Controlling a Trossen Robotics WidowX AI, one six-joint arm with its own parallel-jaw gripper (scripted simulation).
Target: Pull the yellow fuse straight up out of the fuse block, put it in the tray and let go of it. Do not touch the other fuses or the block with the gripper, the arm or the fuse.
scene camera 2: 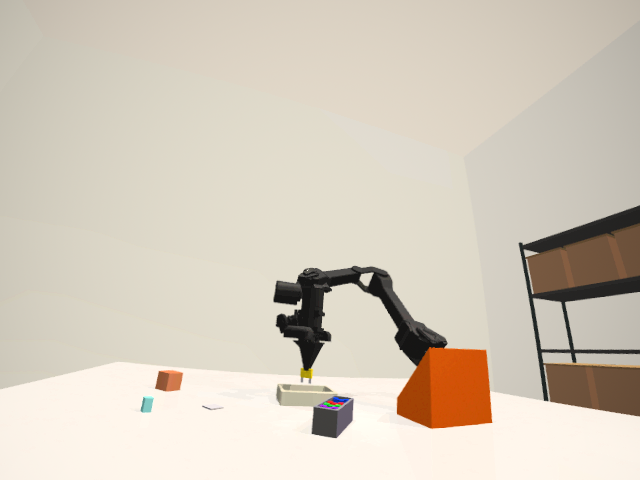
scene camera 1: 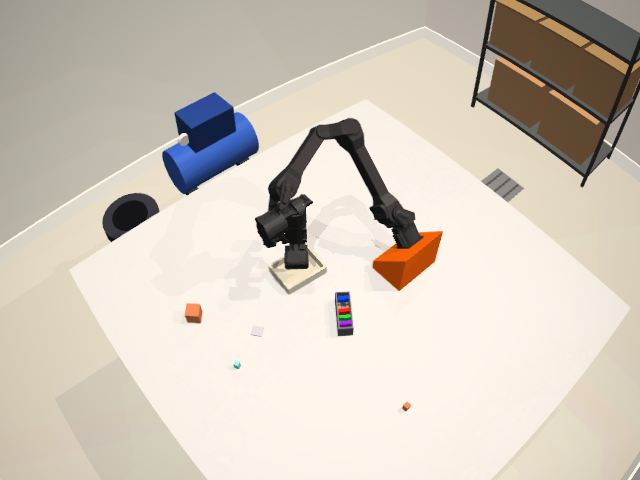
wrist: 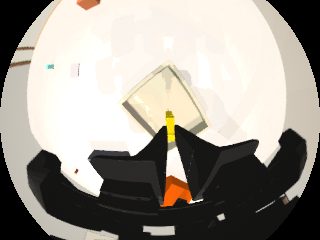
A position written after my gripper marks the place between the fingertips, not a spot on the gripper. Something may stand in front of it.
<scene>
my gripper: scene camera 2 306,370; scene camera 1 296,257; wrist 170,128
same spot on tray: [scene camera 2: 287,394] = [scene camera 1: 292,288]
</scene>
